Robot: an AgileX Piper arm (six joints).
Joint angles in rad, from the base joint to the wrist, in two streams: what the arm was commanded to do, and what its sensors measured. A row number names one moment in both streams.
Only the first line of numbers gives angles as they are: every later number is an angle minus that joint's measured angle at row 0.
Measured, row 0: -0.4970, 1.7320, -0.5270, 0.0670, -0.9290, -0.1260
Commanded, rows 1 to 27: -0.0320, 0.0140, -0.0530, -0.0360, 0.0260, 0.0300; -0.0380, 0.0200, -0.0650, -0.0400, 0.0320, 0.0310; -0.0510, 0.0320, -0.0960, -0.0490, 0.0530, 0.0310; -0.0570, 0.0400, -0.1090, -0.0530, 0.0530, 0.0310; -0.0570, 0.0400, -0.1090, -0.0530, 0.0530, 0.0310; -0.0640, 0.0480, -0.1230, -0.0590, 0.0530, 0.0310; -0.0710, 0.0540, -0.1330, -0.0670, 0.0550, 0.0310; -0.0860, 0.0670, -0.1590, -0.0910, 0.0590, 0.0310; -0.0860, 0.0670, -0.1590, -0.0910, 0.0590, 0.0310; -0.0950, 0.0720, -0.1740, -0.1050, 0.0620, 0.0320; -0.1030, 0.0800, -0.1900, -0.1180, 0.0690, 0.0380; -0.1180, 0.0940, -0.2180, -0.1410, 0.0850, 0.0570; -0.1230, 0.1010, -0.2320, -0.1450, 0.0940, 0.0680; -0.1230, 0.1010, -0.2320, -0.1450, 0.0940, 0.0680; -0.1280, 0.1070, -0.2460, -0.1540, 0.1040, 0.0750; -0.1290, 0.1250, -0.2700, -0.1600, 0.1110, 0.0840; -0.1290, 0.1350, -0.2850, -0.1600, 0.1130, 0.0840; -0.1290, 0.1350, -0.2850, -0.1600, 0.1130, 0.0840; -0.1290, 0.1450, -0.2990, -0.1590, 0.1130, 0.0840; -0.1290, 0.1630, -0.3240, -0.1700, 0.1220, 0.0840; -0.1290, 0.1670, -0.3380, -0.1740, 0.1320, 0.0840; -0.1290, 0.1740, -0.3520, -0.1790, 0.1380, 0.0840; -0.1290, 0.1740, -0.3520, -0.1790, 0.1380, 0.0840; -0.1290, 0.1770, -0.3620, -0.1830, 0.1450, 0.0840; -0.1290, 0.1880, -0.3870, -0.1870, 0.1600, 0.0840; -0.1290, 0.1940, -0.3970, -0.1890, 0.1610, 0.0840; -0.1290, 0.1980, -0.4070, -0.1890, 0.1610, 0.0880
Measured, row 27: -0.1240, 0.1890, -0.3740, -0.1750, 0.1550, 0.0830
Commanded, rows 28 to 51: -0.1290, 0.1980, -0.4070, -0.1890, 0.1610, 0.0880; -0.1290, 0.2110, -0.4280, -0.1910, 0.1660, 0.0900; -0.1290, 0.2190, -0.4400, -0.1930, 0.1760, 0.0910; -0.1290, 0.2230, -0.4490, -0.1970, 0.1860, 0.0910; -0.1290, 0.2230, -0.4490, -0.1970, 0.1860, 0.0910; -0.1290, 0.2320, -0.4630, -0.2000, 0.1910, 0.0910; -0.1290, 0.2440, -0.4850, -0.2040, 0.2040, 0.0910; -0.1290, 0.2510, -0.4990, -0.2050, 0.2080, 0.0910; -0.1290, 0.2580, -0.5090, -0.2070, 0.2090, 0.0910; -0.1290, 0.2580, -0.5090, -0.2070, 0.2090, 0.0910; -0.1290, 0.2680, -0.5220, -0.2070, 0.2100, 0.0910; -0.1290, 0.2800, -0.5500, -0.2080, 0.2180, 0.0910; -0.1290, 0.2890, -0.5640, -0.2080, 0.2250, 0.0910; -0.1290, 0.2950, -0.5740, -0.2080, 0.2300, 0.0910; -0.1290, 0.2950, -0.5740, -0.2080, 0.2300, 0.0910; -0.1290, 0.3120, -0.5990, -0.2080, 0.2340, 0.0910; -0.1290, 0.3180, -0.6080, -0.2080, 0.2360, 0.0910; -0.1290, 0.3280, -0.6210, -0.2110, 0.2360, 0.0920; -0.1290, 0.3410, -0.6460, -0.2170, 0.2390, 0.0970; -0.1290, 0.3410, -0.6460, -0.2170, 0.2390, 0.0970; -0.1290, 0.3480, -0.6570, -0.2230, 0.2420, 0.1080; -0.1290, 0.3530, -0.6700, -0.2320, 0.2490, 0.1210; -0.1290, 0.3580, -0.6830, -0.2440, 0.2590, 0.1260; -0.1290, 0.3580, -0.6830, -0.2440, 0.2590, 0.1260
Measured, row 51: -0.1610, 0.3420, -0.6240, -0.1190, 0.3000, 0.1090
